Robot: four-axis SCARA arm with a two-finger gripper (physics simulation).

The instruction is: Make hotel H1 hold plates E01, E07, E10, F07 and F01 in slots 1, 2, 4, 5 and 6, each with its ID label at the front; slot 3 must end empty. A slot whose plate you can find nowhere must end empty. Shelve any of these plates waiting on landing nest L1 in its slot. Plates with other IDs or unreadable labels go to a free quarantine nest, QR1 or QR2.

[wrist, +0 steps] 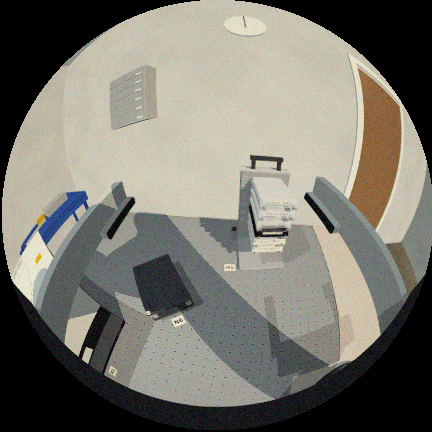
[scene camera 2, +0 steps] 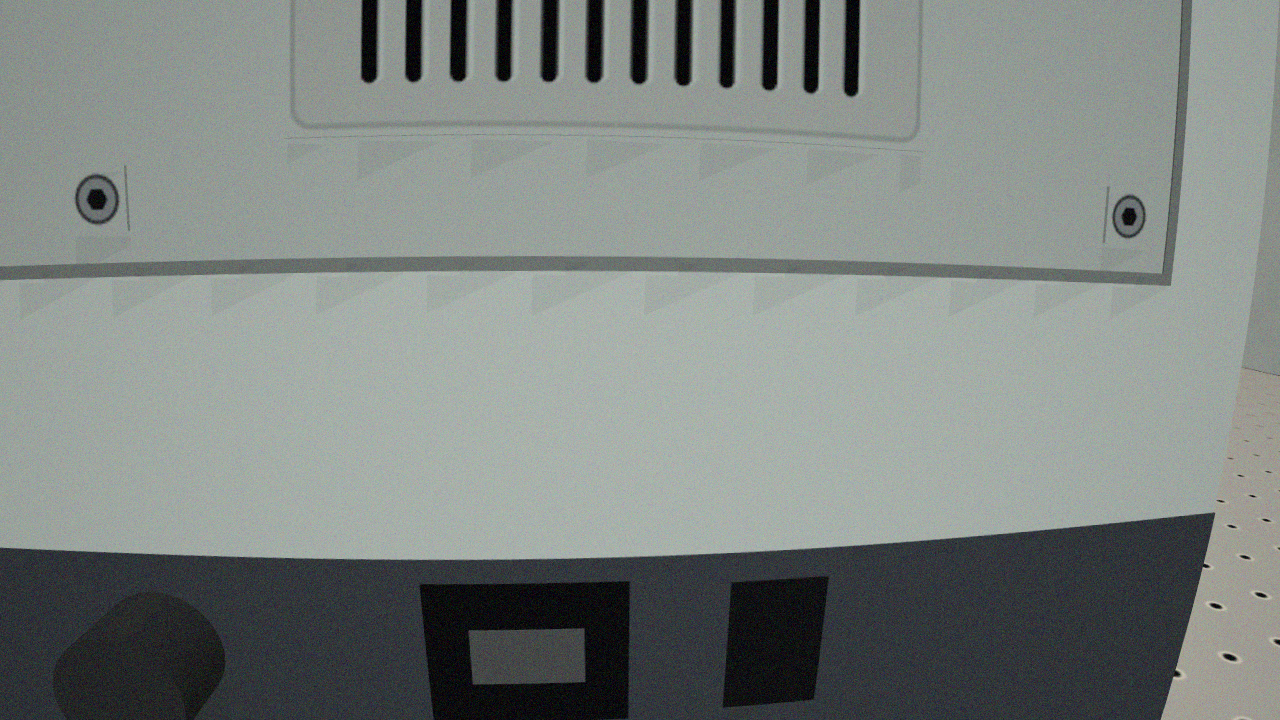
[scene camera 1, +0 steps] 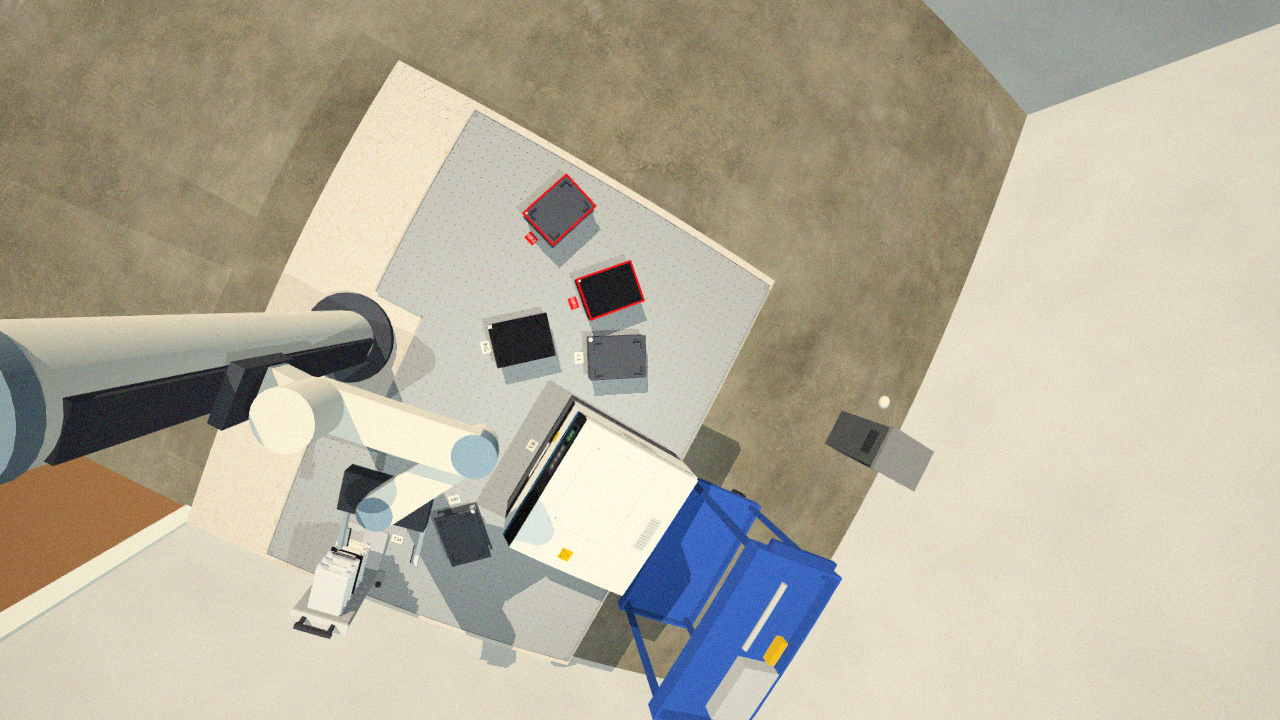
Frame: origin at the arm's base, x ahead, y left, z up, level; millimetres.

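Seen in the pictures: gripper, fingertip midpoint: [wrist: 219, 184] [scene camera 1: 377, 556]; arm's base, link origin: [scene camera 1: 350, 337].
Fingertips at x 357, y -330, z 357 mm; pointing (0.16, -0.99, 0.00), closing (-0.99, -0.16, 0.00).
Note:
Offsets run from my fingertips to a thing's top centre. "*": to the spot under its first point.
Hotel H1 [scene camera 1: 332, 617] [wrist: 245, 200] stands at the table's edge, holding a column of white plates {109 mm down, 91 mm back, 233 mm right} [scene camera 1: 332, 582] [wrist: 271, 192] with a black plate {* 174 mm down, 56 mm back, 170 mm right} [wrist: 256, 224] lower down. Their ID labels are too small to read. My gripper [scene camera 1: 382, 543] [wrist: 219, 184] is open and empty, its fingers wide apart; the hotel appears between and beyond them in the wrist view. Landing nest L1 {289 mm down, 339 mm ahead, 626 mm left} [scene camera 1: 616, 357] shows a grey top with corner marks and no plate. Of the two red-edged quarantine nests, one {289 mm down, 4 mm ahead, 910 mm left} [scene camera 1: 559, 210] shows bare grey and the other {291 mm down, 231 mm ahead, 784 mm left} [scene camera 1: 609, 290] a black top, perhaps a plate.
A dark nest N6 {289 mm down, 174 mm ahead, 51 mm right} [scene camera 1: 462, 534] [wrist: 162, 284] stands between the hotel and the large white device R1 {97 mm down, 453 mm ahead, 265 mm left} [scene camera 1: 599, 501]. A black-topped nest {285 mm down, 79 mm ahead, 548 mm left} [scene camera 1: 521, 340] stands near L1. A blue cart [scene camera 1: 796, 573] [wrist: 67, 207] is behind the device. Scene camera 2 shows a vented housing {* 248 mm down, 646 mm ahead, 319 mm left} [scene camera 2: 581, 402] close up.

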